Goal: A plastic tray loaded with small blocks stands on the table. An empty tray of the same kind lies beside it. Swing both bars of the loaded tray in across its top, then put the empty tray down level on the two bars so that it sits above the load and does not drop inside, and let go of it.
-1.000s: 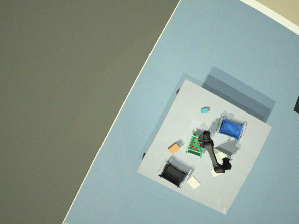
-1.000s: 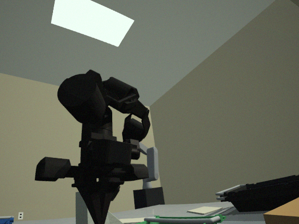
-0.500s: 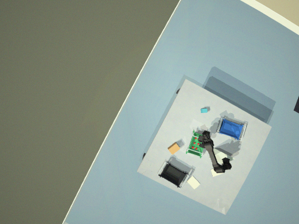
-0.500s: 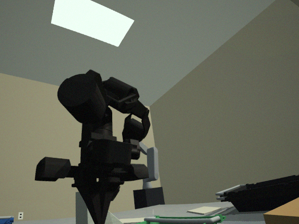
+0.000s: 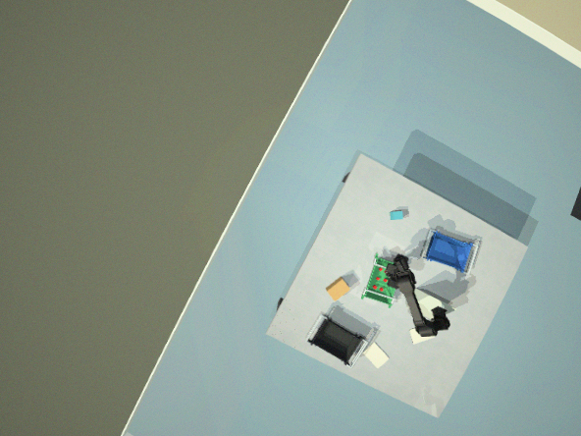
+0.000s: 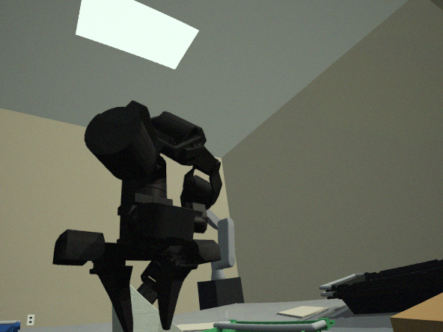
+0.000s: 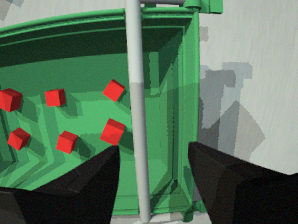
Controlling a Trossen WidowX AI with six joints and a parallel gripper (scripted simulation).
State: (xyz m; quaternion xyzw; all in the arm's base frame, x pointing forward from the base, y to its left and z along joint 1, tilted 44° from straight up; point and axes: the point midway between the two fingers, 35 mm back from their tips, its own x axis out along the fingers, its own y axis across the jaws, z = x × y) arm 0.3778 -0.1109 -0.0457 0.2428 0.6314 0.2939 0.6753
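Right now my gripper tip is 32 cm past the blue tray, 24 cm to the left of it and 5 cm above it. From my gripper tip the other things lie so: orange block (25 cm to the left, 22 cm ahead, 6 cm below); then cyan block (31 cm to the right, 7 cm below, 7 cm ahead).
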